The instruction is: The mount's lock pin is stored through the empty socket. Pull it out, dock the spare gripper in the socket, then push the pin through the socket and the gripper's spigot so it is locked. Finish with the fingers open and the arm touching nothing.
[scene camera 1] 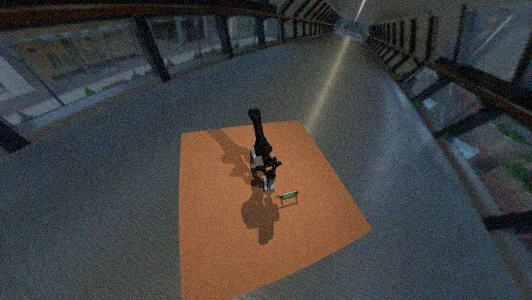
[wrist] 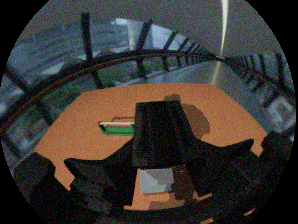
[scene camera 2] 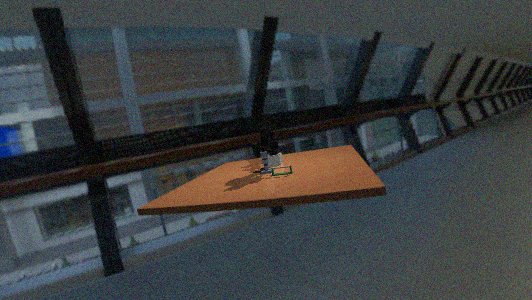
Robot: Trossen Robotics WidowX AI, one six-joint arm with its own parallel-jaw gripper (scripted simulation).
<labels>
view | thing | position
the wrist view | my gripper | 157, 134
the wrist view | spare gripper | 162, 138
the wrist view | grey mount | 158, 181
</labels>
